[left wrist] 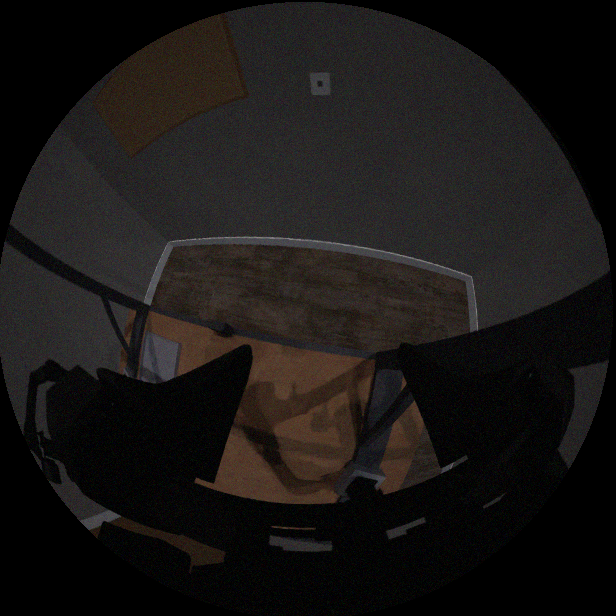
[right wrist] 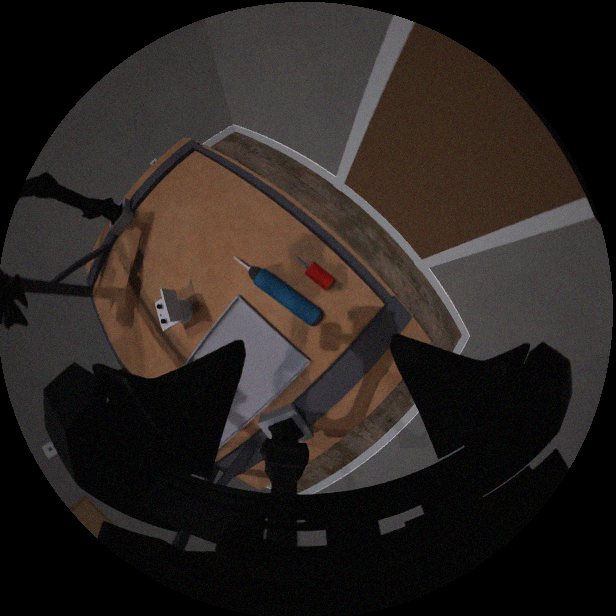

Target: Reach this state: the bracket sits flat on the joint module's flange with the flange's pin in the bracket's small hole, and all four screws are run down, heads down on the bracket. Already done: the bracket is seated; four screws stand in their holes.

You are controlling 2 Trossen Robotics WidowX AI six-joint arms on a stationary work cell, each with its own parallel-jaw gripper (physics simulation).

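In the right wrist view the white bracket (right wrist: 163, 310) sits on the grey joint module (right wrist: 179, 307) at the left of the orange table top; screws are too small to make out. A blue screwdriver (right wrist: 284, 294) lies beside a small red tool (right wrist: 319, 274). My right gripper (right wrist: 316, 367) is open and empty, well above the table, apart from all of these. My left gripper (left wrist: 321, 373) is open and empty above bare orange table top; bracket and module are out of its view.
A grey mat (right wrist: 258, 356) lies under the right gripper's left finger. A grey frame rail (right wrist: 356, 350) and a post (left wrist: 376, 436) stand near the table edge. The other arm (right wrist: 51, 241) shows as a dark shape at far left.
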